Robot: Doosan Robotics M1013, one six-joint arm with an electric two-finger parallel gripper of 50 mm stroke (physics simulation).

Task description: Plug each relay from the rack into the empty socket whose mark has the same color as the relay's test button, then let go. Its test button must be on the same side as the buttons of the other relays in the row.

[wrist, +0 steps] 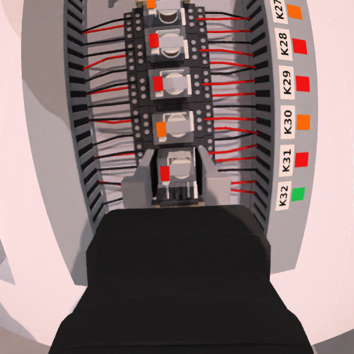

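My gripper (pixel 176 162) is shut on a clear-topped relay whose red test button (pixel 165 173) is on its left side. The held relay (pixel 181 170) is in line with the row, at the K31 place beside the red K31 mark (pixel 301 159). Whether it is fully seated cannot be told, as its underside is hidden. Relays with left-side buttons sit at K30 (pixel 176 125) (orange), K29 (pixel 175 84) (red), K28 (pixel 171 45) (red) and K27 (pixel 168 15) (orange). An empty socket (pixel 179 192) shows partly below the held relay, level with the green K32 mark (pixel 298 194).
Slotted grey wire ducts (pixel 76 80) (pixel 263 95) run along both sides of the row. Red and black wires cross from them to the sockets. The grey label strip (pixel 306 220) stands at the right. The black gripper body (pixel 178 280) covers the lower middle of the view.
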